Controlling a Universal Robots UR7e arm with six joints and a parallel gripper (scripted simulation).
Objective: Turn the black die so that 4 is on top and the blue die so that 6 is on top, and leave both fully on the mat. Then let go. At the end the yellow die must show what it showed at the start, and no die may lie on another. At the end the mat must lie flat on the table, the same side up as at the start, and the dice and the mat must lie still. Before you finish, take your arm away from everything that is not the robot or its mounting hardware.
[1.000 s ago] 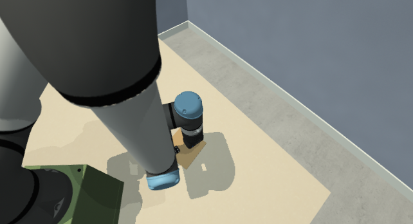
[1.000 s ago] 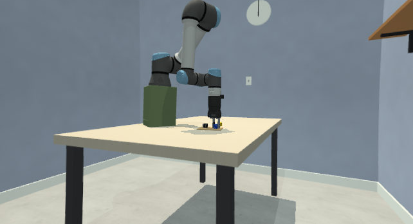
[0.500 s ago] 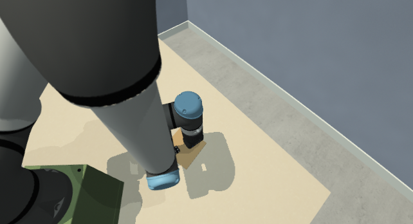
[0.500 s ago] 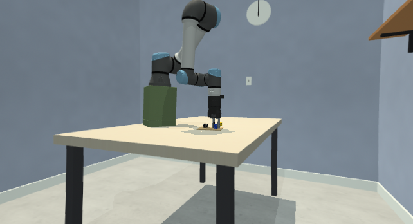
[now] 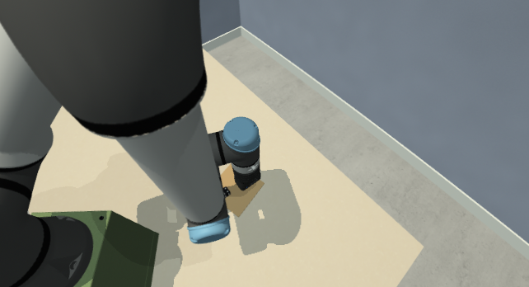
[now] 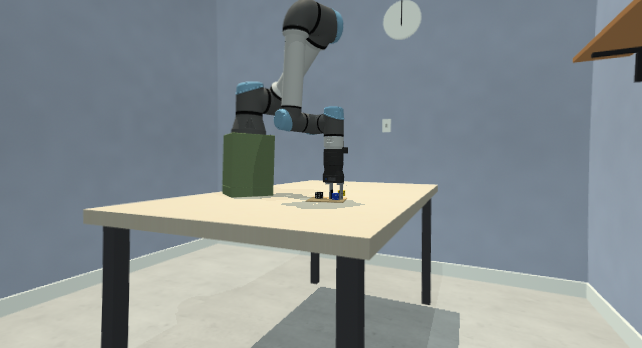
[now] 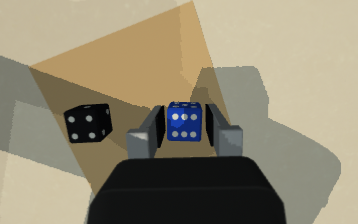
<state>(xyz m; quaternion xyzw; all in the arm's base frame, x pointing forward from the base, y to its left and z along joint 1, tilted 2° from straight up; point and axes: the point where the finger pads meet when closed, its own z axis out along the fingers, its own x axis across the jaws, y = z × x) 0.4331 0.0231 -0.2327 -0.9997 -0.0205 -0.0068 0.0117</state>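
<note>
Now: the blue die 1 cm below my hand. Also, from my hand: tan mat 4 cm behind, 2 cm below; then yellow die 16 cm to the left, 6 cm behind, 1 cm below; then black die 7 cm behind, 1 cm below.
</note>
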